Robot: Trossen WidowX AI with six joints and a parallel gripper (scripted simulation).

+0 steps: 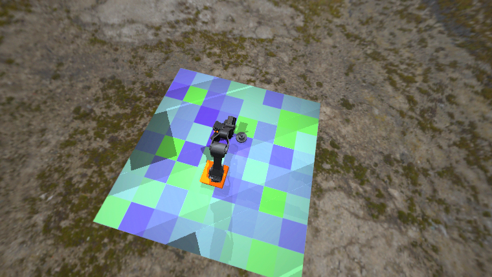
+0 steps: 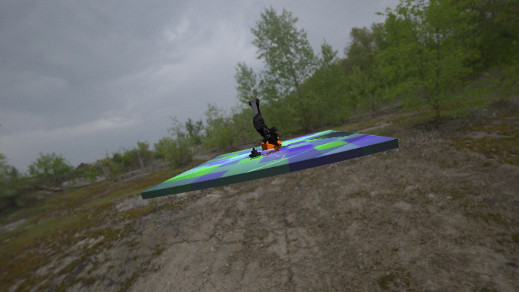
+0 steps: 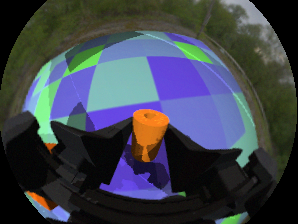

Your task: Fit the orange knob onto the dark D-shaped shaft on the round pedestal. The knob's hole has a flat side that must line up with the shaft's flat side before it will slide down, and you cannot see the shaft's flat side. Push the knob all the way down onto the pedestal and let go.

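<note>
Right now the orange knob is 20 mm to the right of my gripper tip and 10 mm behind it. Also, from my gripper tip: round pedestal 190 mm to the right, 30 mm behind, 10 mm below.
</note>
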